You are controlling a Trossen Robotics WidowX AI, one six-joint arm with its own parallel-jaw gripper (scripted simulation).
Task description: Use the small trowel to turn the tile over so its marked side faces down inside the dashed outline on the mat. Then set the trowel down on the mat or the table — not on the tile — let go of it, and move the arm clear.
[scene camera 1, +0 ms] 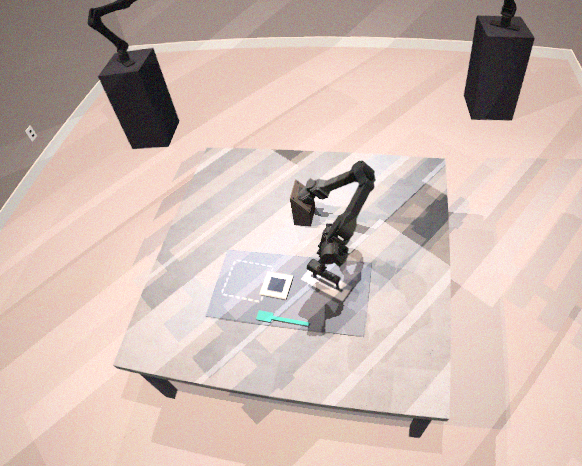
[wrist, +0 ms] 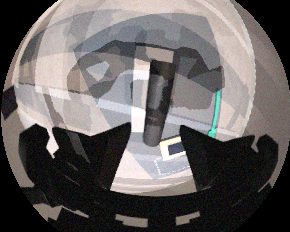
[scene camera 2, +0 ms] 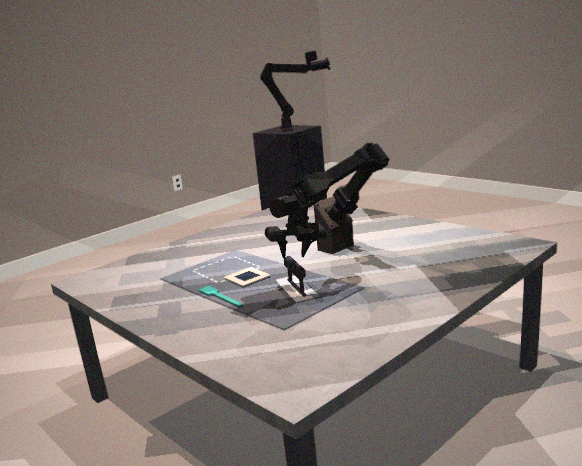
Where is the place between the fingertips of my gripper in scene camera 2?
293, 257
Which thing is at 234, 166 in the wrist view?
My gripper.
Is my gripper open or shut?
Open.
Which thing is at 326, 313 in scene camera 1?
A grey mat.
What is my gripper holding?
Nothing.
